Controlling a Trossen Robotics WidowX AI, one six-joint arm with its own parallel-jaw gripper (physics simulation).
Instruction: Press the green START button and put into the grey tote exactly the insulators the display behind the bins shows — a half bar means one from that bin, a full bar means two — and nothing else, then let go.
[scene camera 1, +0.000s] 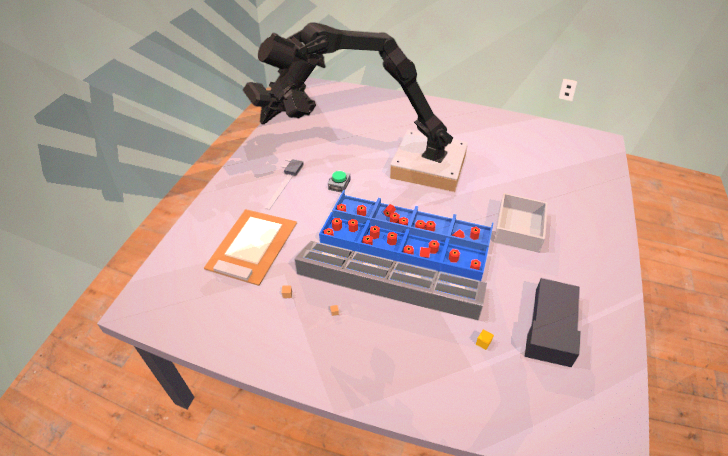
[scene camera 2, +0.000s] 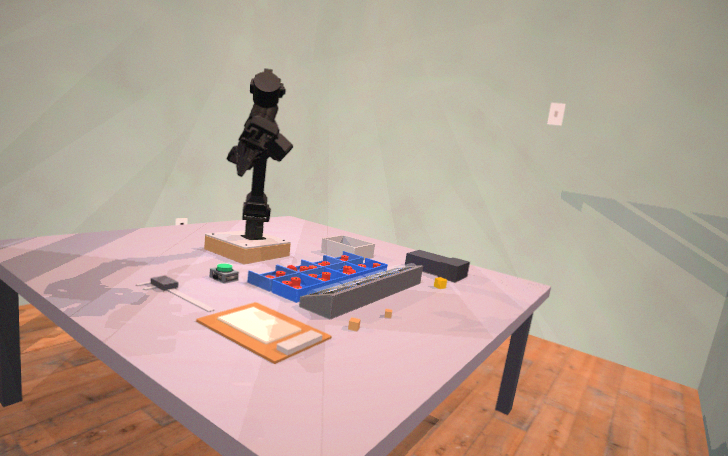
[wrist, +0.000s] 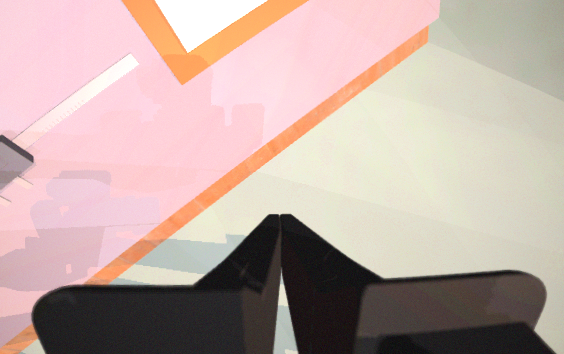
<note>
My gripper (scene camera 2: 240, 175) is shut, holding nothing. Further things: a grey tote (scene camera 1: 521, 223), a dark box (scene camera 1: 553, 337), a grey display (scene camera 1: 428, 298) and a grey tool (wrist: 23, 160).
My gripper is seen too in scene camera 1 (scene camera 1: 261, 123) and in the wrist view (wrist: 279, 225). The grey tote shows as well in scene camera 2 (scene camera 2: 334, 246). The dark box shows as well in scene camera 2 (scene camera 2: 453, 269).
</note>
